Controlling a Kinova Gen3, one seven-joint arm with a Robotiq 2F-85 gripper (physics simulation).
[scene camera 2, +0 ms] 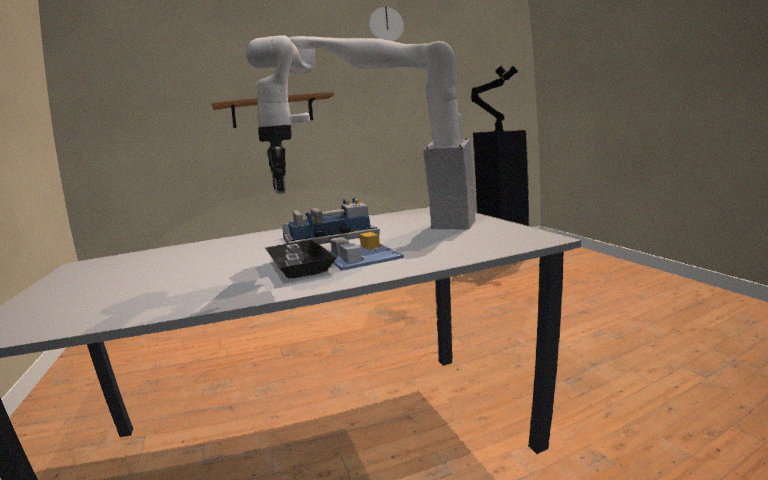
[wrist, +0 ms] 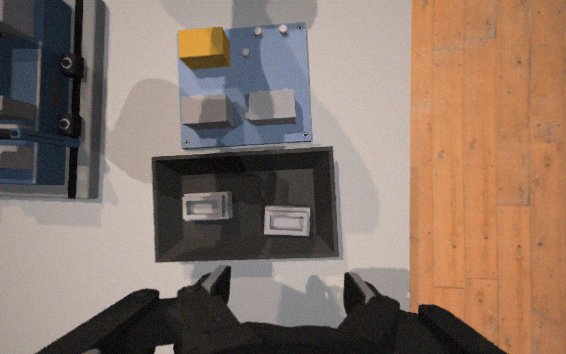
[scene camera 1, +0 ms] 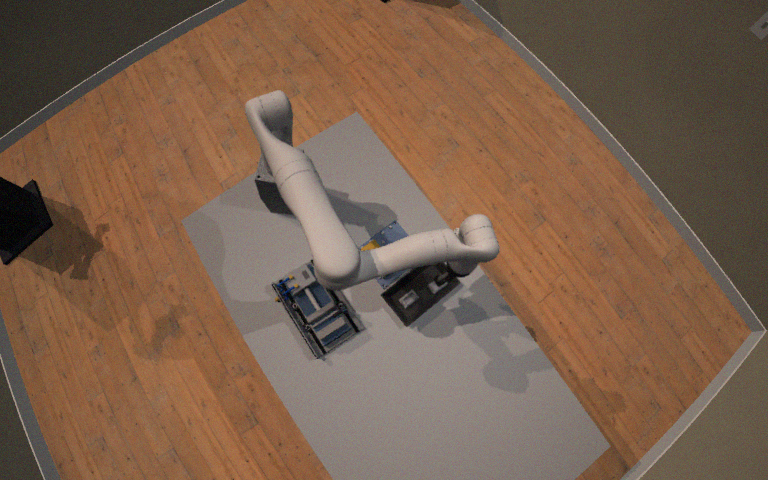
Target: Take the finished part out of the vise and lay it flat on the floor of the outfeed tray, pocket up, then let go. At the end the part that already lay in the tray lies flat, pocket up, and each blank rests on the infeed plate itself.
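Seen in the pictures: gripper, fingertip midpoint: [scene camera 2: 279,191] [wrist: 286,284] [scene camera 1: 451,275]; arm's base, link origin: [scene camera 2: 447,143].
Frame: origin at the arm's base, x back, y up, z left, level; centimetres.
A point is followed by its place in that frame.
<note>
My gripper [scene camera 2: 279,189] @(x -59.3, y -7.0, z 18.9 cm) [wrist: 286,284] @(x -59.3, y -7.0, z 18.9 cm) is open and empty, high above the table beside the black outfeed tray [scene camera 1: 421,311] @(x -61.3, y -24.5, z 7.6 cm) [scene camera 2: 308,269] @(x -55.6, y -25.8, z 23.2 cm) [wrist: 326,200] @(x -55.6, y -24.6, z 23.4 cm). In the wrist view two light grey parts lie apart on the tray floor, looking flat with pockets up: one part [wrist: 206,207] @(x -55.5, y -24.7, z 7.3 cm) at the left, the other part [wrist: 287,221] @(x -58.0, y -24.7, z 18.1 cm) at the right. The blue infeed plate [scene camera 2: 390,255] @(x -33.1, y -27.1, z 20.7 cm) [wrist: 295,65] @(x -36.3, y -27.1, z 20.7 cm) bears a yellow block [scene camera 2: 369,240] @(x -34.8, y -24.5, z 11.3 cm) [wrist: 202,47] @(x -34.3, y -23.6, z 8.6 cm) and two grey blanks, a left blank [wrist: 205,108] @(x -42.4, y -23.6, z 8.5 cm) and a right blank [wrist: 271,104] @(x -42.7, y -23.6, z 17.2 cm), which look level; their undersides are hidden. The vise [scene camera 1: 321,308] @(x -40.3, y -18.3, z -17.3 cm) [scene camera 2: 328,224] @(x -39.0, y -22.8, z -12.6 cm) [wrist: 52,100] @(x -39.4, y -23.6, z -12.6 cm) shows no part clearly in its jaws.
The infeed plate lies close beside the tray, with bare pins [wrist: 257,31] @(x -31.3, y -26.4, z 15.7 cm) at its far side. The vise stands on the other side of a strip of grey table [scene camera 2: 186,271] @(x -85.4, y -28.0, z -6.0 cm). The arm partly covers the plate and tray in scene camera 1. The table edge lies right of the tray.
</note>
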